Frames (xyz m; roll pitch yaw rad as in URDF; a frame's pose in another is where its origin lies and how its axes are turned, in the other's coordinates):
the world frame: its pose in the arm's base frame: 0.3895 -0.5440 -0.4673 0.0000 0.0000 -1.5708
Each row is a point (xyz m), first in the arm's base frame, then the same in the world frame.
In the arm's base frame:
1: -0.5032 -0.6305 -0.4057
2: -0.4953 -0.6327 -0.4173
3: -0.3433 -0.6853 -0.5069
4: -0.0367 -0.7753 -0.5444
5: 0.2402 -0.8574 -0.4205
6: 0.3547 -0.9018 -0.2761
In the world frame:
1: 0.0865 -0.8927 0.0616
2: 0.0887 -0.8848 0.0500
3: 0.1413 -0.7328 -0.0396
4: 0.2313 -0.4262 -0.0771
5: 0.3134 -0.1493 0.0468
6: 0.3578 -0.0348 0.1912

